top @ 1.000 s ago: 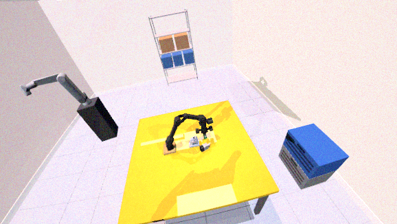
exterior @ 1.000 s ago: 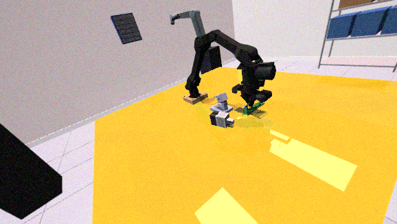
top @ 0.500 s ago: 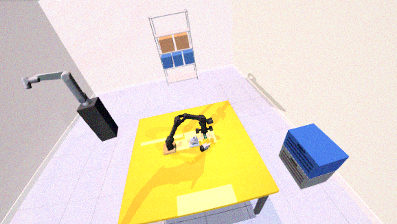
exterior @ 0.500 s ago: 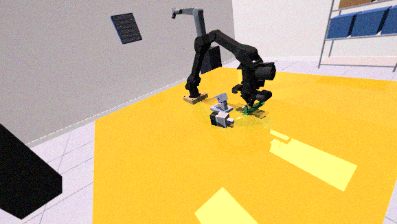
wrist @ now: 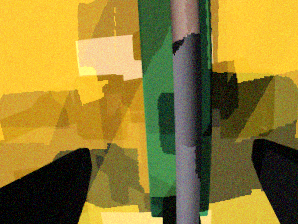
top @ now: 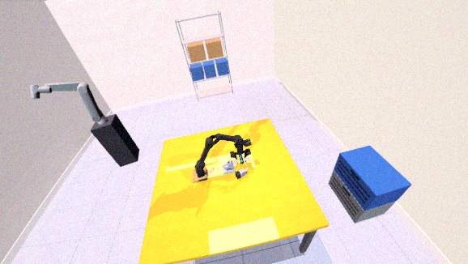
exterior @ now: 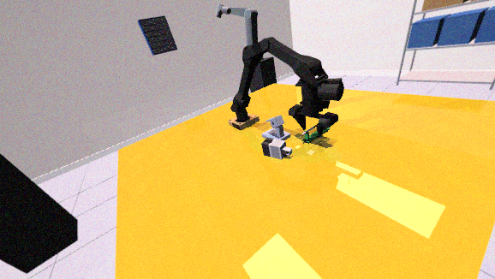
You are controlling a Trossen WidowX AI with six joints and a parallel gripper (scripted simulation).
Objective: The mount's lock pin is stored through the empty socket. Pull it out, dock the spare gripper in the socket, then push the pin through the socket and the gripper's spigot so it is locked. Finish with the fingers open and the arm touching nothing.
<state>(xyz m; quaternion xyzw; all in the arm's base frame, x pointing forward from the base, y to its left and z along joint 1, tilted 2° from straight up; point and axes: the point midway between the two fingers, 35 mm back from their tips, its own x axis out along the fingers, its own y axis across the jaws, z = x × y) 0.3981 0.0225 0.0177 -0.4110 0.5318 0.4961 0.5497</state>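
The green cradle lies 10 mm ahead of my gripper tip and 20 mm to the left of it. From my gripper tip the other things lie so: spare gripper 50 mm behind, 170 mm to the right, 10 mm above; then mount 130 mm behind, 60 mm to the right, 30 mm above.
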